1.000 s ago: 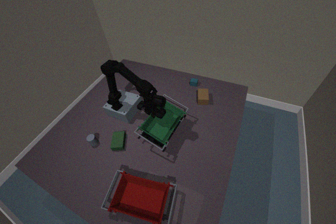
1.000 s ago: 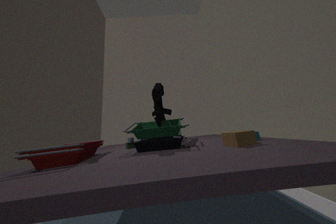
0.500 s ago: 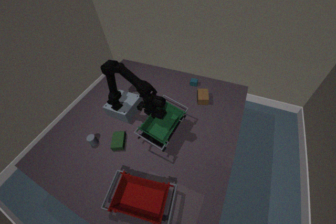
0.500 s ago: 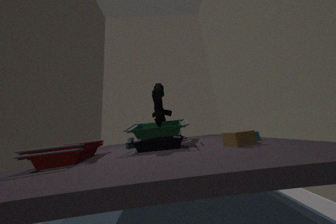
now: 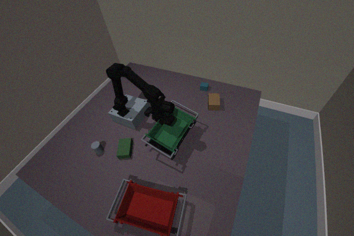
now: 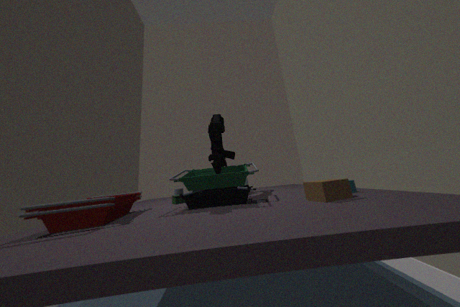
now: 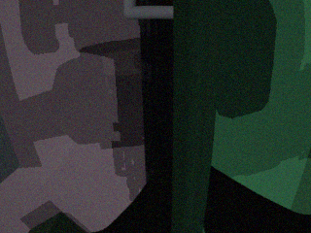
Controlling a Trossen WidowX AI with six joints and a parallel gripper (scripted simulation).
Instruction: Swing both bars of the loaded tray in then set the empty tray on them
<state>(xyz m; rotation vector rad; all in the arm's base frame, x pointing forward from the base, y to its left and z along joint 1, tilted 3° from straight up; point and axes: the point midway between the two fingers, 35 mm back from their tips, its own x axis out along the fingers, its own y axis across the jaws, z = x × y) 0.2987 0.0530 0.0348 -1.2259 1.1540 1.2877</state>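
The green tray lies 80 mm ahead of my gripper tip, 10 mm to the left of it and 20 mm above it. From my gripper tip the other things lie so: orange block: 170 mm ahead, 400 mm to the left, 80 mm below; grey cylinder: 290 mm behind, 330 mm to the right, 70 mm below; green block: 140 mm behind, 230 mm to the right, 90 mm below.
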